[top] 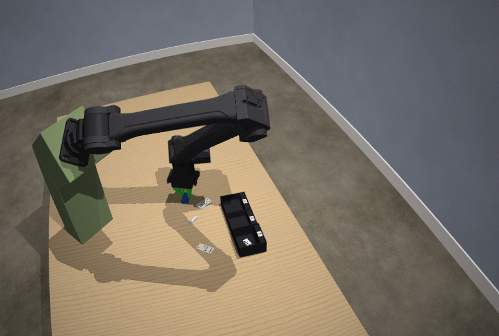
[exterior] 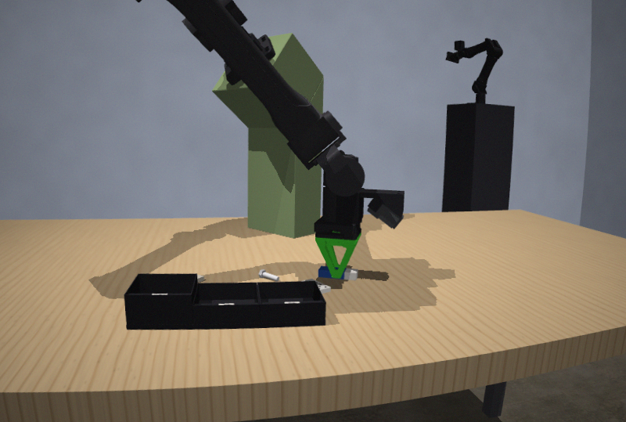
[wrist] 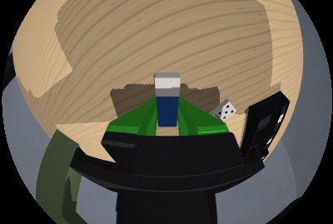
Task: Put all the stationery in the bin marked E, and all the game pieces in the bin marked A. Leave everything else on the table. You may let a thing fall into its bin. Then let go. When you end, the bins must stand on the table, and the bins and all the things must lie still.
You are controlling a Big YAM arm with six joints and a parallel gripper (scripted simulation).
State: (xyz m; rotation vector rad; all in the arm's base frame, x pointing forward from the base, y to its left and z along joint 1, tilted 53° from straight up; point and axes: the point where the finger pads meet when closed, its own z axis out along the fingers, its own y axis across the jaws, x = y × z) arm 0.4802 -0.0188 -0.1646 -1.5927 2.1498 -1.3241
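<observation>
The joined black bins lies 120 mm ahead of my hand, 200 mm to the right of it and 10 mm above it. From my hand the other things lie so: grey bolt (20 mm behind, 120 mm to the right); then white domino (20 mm behind, 250 mm to the right); then blue-and-white eraser (10 mm to the left).
</observation>
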